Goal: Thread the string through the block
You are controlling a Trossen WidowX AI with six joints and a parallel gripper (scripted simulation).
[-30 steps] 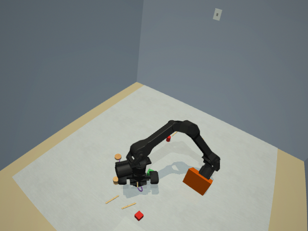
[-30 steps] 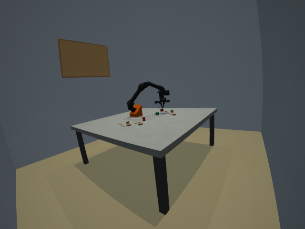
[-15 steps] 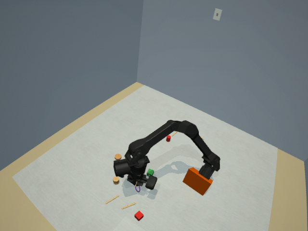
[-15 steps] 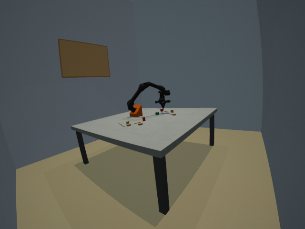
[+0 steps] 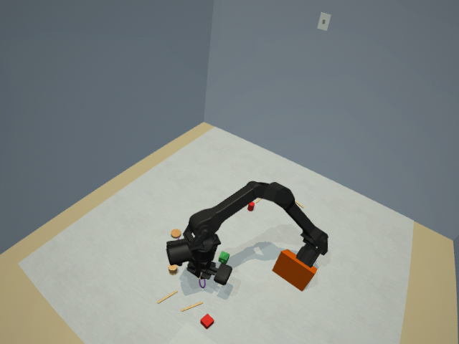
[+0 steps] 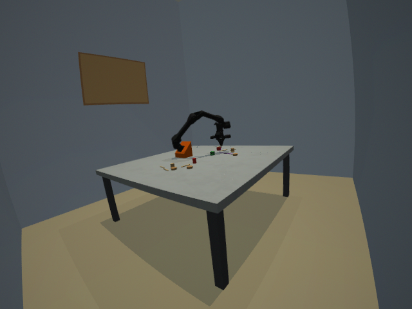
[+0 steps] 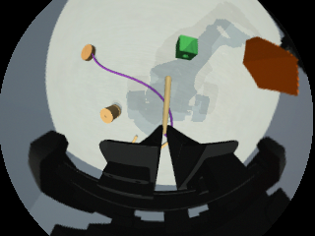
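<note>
My gripper tip is now 140 mm to the left of the green block, 40 mm above it and 10 mm short of it. From my gripper tip the other things lie so: red cube (110 mm behind, 80 mm to the left, 40 mm below); then thin wooden stick (10 mm to the right); then red cylinder (420 mm to the right, 100 mm ahead, 40 mm below).
</note>
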